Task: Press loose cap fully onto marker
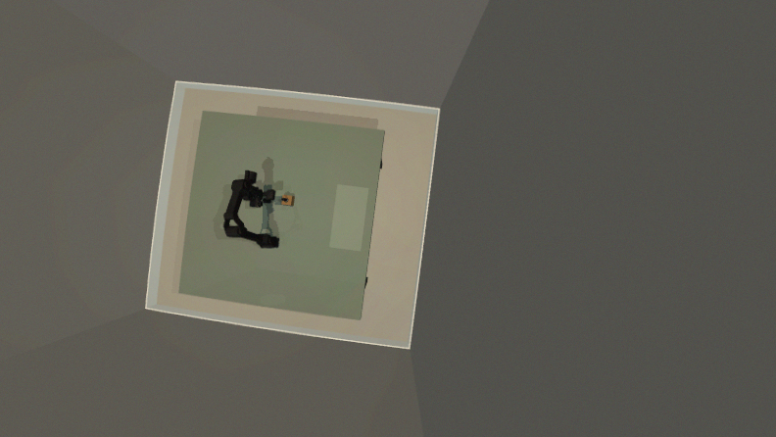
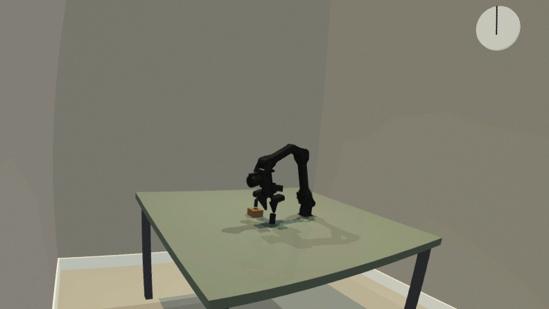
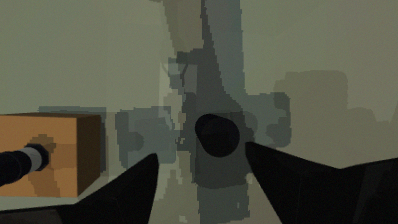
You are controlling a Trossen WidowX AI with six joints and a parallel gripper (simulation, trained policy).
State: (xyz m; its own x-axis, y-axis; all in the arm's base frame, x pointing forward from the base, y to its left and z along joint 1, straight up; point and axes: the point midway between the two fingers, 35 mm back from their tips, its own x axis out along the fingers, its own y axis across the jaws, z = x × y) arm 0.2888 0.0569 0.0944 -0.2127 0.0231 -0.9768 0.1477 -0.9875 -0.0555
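The black cap is 1 cm behind my gripper tip, 2 cm to the left of it and 4 cm below it. The rest, counted from my gripper tip: orange holder block: 1 cm ahead, 13 cm to the right, 4 cm below.
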